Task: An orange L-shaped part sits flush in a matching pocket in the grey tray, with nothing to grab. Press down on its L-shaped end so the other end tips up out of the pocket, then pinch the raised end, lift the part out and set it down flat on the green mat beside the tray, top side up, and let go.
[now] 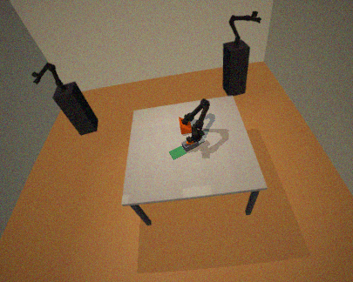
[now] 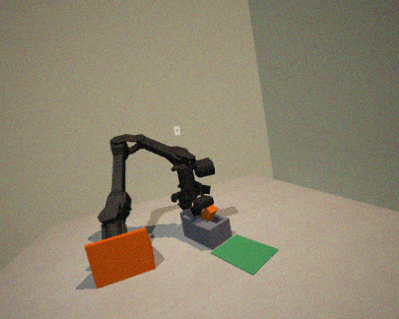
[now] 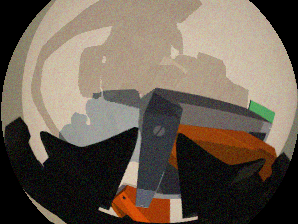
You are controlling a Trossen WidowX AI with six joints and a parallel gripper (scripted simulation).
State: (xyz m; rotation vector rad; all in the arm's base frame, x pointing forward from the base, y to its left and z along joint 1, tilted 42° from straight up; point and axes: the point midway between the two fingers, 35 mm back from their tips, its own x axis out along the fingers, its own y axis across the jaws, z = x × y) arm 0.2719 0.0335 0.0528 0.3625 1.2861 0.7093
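Now: the orange L-shaped part 1 cm ahead of my gripper tip, 5 cm to the right of it and 1 cm above it. Round my gripper tip: green mat: 5 cm ahead, 22 cm to the right, 5 cm below.
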